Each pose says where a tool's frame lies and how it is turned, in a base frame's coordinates. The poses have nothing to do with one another.
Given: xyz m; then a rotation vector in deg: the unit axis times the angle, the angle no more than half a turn.
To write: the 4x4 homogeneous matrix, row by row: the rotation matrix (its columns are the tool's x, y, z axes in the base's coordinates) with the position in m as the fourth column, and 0 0 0 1 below. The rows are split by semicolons. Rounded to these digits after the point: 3 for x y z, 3 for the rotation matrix.
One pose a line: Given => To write
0.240 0.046 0.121 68.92 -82.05 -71.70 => -0.163 -0.121 -0.979 0.240; -0.987 0.031 0.160 0.046; 0.011 0.992 -0.125 0.121; 0 0 0 1
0.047 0.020 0.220 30.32 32.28 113.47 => -0.432 -0.691 0.579 0.047; 0.892 -0.420 0.165 0.020; 0.129 0.589 0.798 0.220; 0 0 0 1
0.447 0.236 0.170 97.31 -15.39 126.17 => -0.223 -0.382 0.897 0.447; 0.155 -0.922 -0.354 0.236; 0.962 0.060 0.265 0.170; 0 0 0 1
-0.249 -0.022 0.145 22.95 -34.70 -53.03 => 0.456 0.618 -0.640 -0.249; -0.834 0.547 -0.065 -0.022; 0.310 0.564 0.765 0.145; 0 0 0 1
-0.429 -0.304 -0.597 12.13 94.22 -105.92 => -0.778 0.557 0.291 -0.429; -0.354 -0.006 -0.935 -0.304; -0.519 -0.831 0.202 -0.597; 0 0 0 1
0.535 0.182 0.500 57.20 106.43 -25.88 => -0.220 0.794 0.567 0.535; 0.445 0.599 -0.666 0.182; -0.868 0.106 -0.485 0.500; 0 0 0 1
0.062 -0.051 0.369 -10.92 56.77 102.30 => -0.449 -0.838 0.310 0.062; 0.707 -0.121 0.697 -0.051; -0.547 0.532 0.646 0.369; 0 0 0 1
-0.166 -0.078 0.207 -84.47 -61.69 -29.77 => 0.476 0.841 -0.256 -0.166; 0.323 0.104 0.941 -0.078; 0.818 -0.530 -0.222 0.207; 0 0 0 1
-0.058 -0.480 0.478 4.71 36.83 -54.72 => 0.408 0.780 0.474 -0.058; -0.733 0.589 -0.339 -0.480; -0.544 -0.209 0.812 0.478; 0 0 0 1
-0.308 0.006 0.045 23.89 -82.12 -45.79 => -0.054 0.235 -0.971 -0.308; -0.702 0.682 0.204 0.006; 0.710 0.693 0.128 0.045; 0 0 0 1
